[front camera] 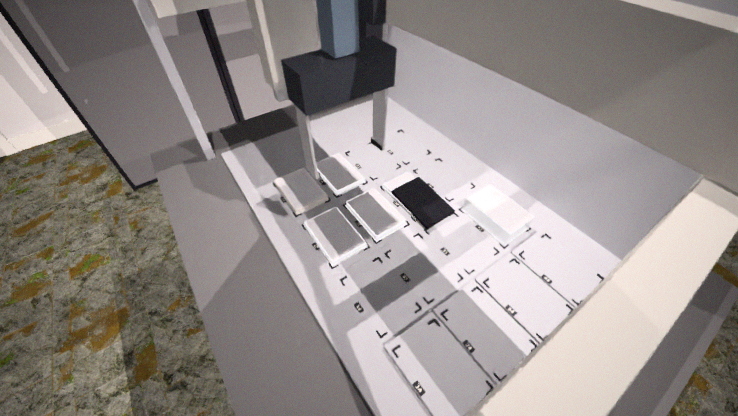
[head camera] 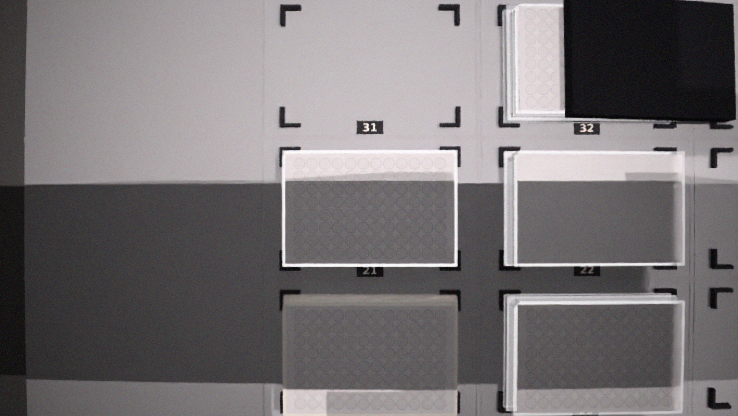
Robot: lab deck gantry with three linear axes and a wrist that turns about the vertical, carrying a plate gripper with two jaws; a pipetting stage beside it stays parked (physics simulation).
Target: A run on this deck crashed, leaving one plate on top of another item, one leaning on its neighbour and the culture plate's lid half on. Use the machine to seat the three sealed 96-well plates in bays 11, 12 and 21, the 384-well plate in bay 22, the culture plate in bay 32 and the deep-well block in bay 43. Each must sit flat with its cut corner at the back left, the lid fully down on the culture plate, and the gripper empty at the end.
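Places are measured from the robot's base along level axes (x left, y back, z up), in millimetres.
Where they show: gripper, fingertip midpoint: (front camera: 347,158); robot's base, origin of the base link: (front camera: 274,184) (head camera: 285,406).
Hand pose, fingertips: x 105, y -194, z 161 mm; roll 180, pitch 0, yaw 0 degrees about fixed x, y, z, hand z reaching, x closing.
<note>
Things, the pixels of their top centre, and the offset from my fingertips. "pt": a spot on its surface instead.
- beige-rimmed plate, middle of its top: (head camera: 370,360) (front camera: 300,187) dx -62, dy +130, dz -147 mm
- plain-topped 384-well plate, middle of its top: (head camera: 600,208) (front camera: 375,210) dx +45, dy -34, dz -147 mm
- culture plate, middle of its top: (head camera: 599,58) (front camera: 412,191) dx +152, dy -34, dz -147 mm
- tall white deep-well block, middle of its top: (front camera: 499,206) dx +259, dy -198, dz -119 mm
- bay 31, surface spot: (head camera: 290,118) pt dx +113, dy +190, dz -161 mm
Sealed 96-well plates lie flat in bay 11, a beige-rimmed plate (front camera: 301,192) (head camera: 369,346), in bay 21, a white-rimmed plate (front camera: 339,173) (head camera: 369,217), and in bay 12, another white-rimmed plate (front camera: 334,233) (head camera: 599,356). The plain-topped 384-well plate (front camera: 374,212) (head camera: 599,222) lies in bay 22. The culture plate (front camera: 401,181) (head camera: 540,62) is in bay 32; its black lid (front camera: 423,201) (head camera: 648,62) is shifted right, leaving the left strip uncovered. The tall white deep-well block (front camera: 496,206) stands at bay 43. My gripper (front camera: 346,161) is open and empty, jaws wide apart above the back left bays.
The parked pipetting stage (front camera: 281,46) hangs behind and left of my gripper. A tall grey wall (front camera: 516,129) runs along the deck's right side. A pale front beam (front camera: 646,289) crosses the near edge. Corner marks of bay 31 (head camera: 290,118) show behind bay 21.
</note>
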